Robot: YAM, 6 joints.
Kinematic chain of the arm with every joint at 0, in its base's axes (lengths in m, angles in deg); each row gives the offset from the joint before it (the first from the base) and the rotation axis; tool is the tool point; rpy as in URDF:
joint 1: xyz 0 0 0.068 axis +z
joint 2: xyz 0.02 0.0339 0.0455 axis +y
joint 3: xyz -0.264 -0.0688 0 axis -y
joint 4: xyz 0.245 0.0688 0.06 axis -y
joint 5: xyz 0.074 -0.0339 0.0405 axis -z
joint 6: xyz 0.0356 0 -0.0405 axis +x
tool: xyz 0 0 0 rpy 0 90 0
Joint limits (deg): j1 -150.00..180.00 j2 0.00..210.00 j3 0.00..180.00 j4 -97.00..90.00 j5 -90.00..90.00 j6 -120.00..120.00
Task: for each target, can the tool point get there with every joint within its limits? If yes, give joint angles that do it. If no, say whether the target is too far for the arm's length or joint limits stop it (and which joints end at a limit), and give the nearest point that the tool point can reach.
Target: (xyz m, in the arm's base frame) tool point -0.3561 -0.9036 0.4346
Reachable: no: too far | nearest point -0.2247 -0.5703 0.3137 | short by 0.378 m
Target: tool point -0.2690 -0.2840 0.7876
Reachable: no: too far | nearest point -0.2213 -0.2337 0.6617 | short by 0.144 m
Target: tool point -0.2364 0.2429 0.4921
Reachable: yes | joints 128.93 88.72 95.61 9.51 -61.35 -11.73
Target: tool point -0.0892 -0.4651 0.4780
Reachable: yes | joints 78.75 27.52 157.82 -10.00 5.26 -92.08
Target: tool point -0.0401 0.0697 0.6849
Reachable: yes | joints -62.88 63.54 150.81 -34.13 6.35 -26.83
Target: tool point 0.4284 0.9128 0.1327
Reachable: no: too far | nearest point 0.2743 0.5845 0.1257 | short by 0.363 m
